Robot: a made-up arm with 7 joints.
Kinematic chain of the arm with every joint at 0, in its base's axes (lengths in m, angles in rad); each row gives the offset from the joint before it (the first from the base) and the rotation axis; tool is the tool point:
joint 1: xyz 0 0.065 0 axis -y
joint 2: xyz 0 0.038 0 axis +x
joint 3: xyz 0 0 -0.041 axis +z
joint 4: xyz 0 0 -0.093 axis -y
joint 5: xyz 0 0 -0.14 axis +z
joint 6: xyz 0 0 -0.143 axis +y
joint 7: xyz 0 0 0 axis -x
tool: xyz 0 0 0
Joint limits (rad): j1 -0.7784..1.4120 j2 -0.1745..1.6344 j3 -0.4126..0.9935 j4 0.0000..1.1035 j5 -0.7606..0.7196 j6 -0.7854..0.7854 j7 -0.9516..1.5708
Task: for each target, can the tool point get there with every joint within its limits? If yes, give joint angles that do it. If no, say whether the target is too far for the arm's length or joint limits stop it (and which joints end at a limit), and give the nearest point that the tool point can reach.
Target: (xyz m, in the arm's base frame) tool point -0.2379 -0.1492 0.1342
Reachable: no: joint limits stop it (at a limit: joint 1, joint 2, joint 4) | nearest point -0.2883 0.0306 -0.2924 | short by 0.466 m
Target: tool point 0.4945 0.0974 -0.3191
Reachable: no: too far | nearest point 0.3504 0.0990 -0.2261 | short by 0.172 m
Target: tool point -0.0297 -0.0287 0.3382
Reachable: no: joint limits stop it (at a limit: joint 1, joint 2, joint 4) | nearest point 0.2735 -0.0421 0.1906 | short by 0.337 m
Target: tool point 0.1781 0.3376 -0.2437
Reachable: yes | joints -0.1515 0.9926 -0.2354 0.8841 0.3081 0.6232 -0.1267
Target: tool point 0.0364 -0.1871 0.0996
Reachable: no: joint limits stop it (at a limit: joint 1, joint 2, joint 3, joint 4) | nearest point 0.2735 -0.0422 0.1906 | short by 0.292 m
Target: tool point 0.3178 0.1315 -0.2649
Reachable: yes | joints 0.7420 -0.0037 0.4970 0.2240 -0.2321 0.3321 0.5583
